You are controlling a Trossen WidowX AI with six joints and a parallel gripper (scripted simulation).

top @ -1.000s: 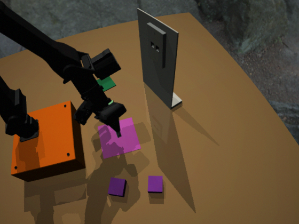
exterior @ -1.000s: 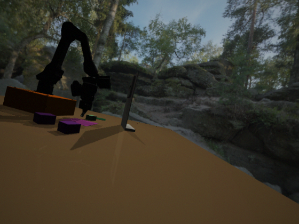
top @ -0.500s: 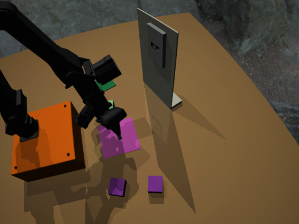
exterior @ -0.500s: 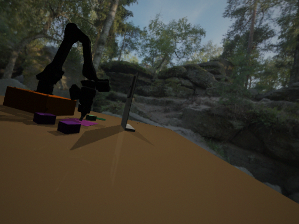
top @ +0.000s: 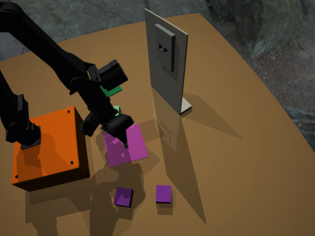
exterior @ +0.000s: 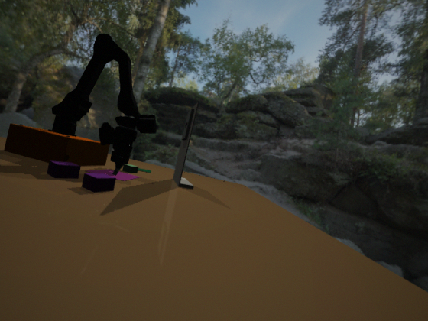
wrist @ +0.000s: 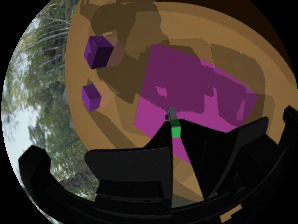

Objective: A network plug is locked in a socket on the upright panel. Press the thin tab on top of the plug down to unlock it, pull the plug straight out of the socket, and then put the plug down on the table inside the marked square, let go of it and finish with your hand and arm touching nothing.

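The green network plug lies right at my gripper tip. From my gripper tip the other things lie so: magenta marked square 20 mm below; grey upright panel 180 mm ahead, 120 mm to the left, 120 mm above.
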